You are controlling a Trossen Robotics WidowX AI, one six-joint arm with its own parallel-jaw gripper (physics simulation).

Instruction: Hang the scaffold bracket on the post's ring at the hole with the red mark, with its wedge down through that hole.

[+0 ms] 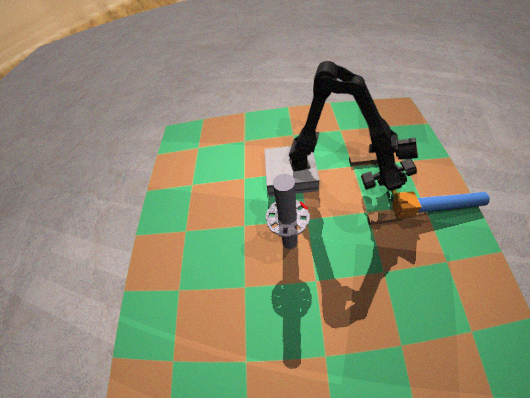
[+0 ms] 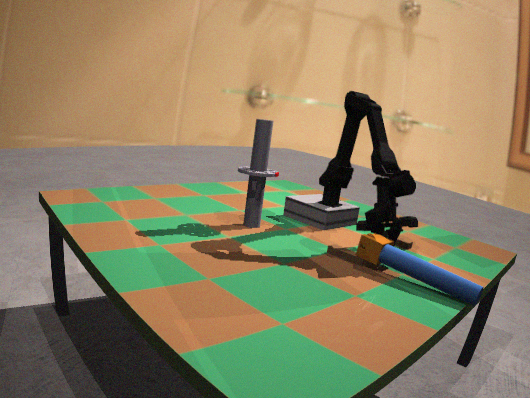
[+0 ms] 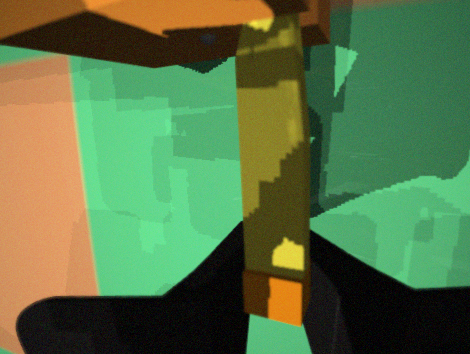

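Note:
The scaffold bracket has an orange head [image 1: 406, 204] [image 2: 372, 248] [image 3: 163, 14], a blue tube [image 1: 441, 202] [image 2: 421, 270] and a yellow wedge [image 3: 272, 158]. My gripper [image 1: 395, 190] [image 2: 383, 234] [image 3: 267, 230] is shut on the wedge's upper end and holds the head a little above the checkered mat, at the right. The dark grey post [image 1: 285, 205] [image 2: 260, 158] stands upright left of the gripper, well apart from it. Its grey ring [image 1: 272, 217] [image 2: 245, 170] carries several holes. The red mark [image 1: 303, 205] [image 2: 277, 174] sits on the ring's side that faces the arm's base.
The arm's grey base plate [image 1: 277, 162] [image 2: 311, 211] lies just behind the post. A thin dark bar [image 1: 363, 161] lies on the mat [image 1: 216, 253] behind the gripper. The mat's edges fall off to a grey floor.

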